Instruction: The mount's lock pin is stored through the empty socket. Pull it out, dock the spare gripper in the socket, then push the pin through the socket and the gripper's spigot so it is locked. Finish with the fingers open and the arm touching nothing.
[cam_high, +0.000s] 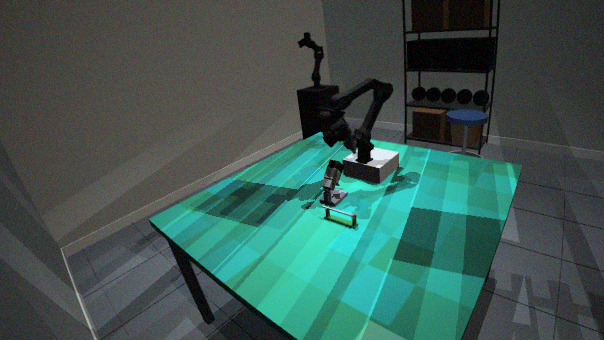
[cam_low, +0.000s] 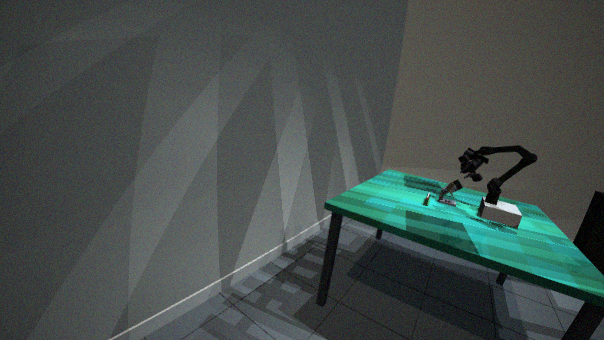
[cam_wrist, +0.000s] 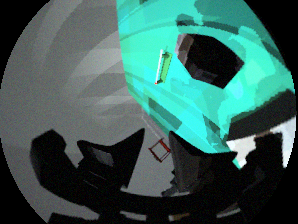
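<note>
My gripper tip is now 16 cm short of the olive mount, 6 cm to the right of it and 20 cm above it. The rest, counted from my gripper tip: spare gripper 4 cm ahead, 8 cm to the right, 11 cm below; then grey mount 7 cm ahead, 8 cm to the right, 17 cm below.
</note>
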